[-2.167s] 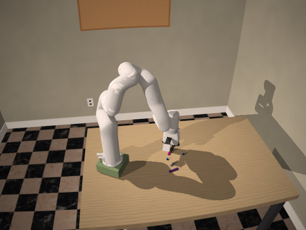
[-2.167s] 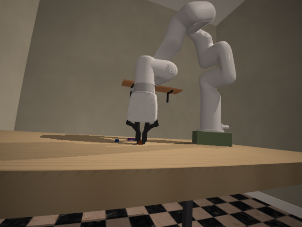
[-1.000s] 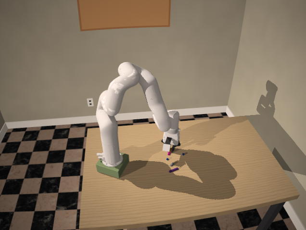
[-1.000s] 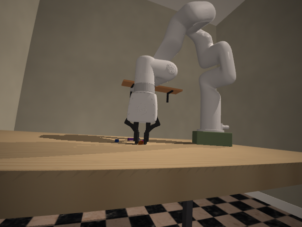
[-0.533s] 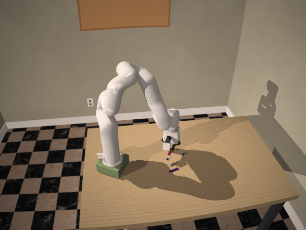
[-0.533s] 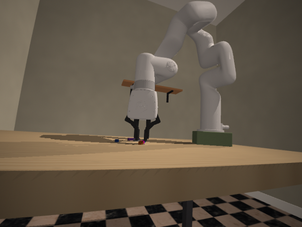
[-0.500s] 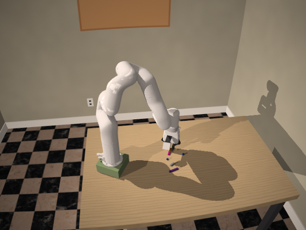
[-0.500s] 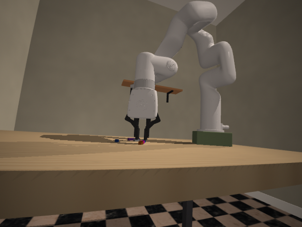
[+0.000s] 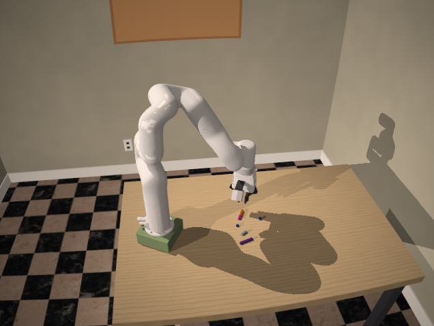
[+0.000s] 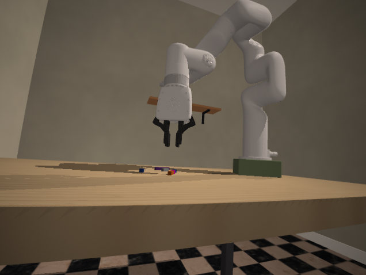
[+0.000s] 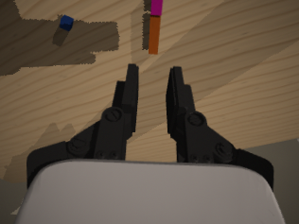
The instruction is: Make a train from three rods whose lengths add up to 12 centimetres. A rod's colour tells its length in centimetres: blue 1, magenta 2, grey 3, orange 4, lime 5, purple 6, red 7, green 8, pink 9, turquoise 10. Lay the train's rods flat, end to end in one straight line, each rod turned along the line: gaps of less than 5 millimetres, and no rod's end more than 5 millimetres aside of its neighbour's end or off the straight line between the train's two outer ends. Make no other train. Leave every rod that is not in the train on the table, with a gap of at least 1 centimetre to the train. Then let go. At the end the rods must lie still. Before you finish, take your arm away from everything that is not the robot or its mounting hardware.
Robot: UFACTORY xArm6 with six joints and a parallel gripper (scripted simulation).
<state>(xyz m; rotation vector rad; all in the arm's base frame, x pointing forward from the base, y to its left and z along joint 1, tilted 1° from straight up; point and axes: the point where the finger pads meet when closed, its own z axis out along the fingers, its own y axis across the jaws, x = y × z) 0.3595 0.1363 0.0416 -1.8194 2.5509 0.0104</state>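
Right now my hand is 1 cm short of the purple rod, 17 cm to the left of it and 9 cm above it. Also, from my hand: grey rod (13 cm to the right, 9 cm below); orange rod (9 cm below); magenta rod (1 cm behind, 3 cm to the right, 9 cm below).
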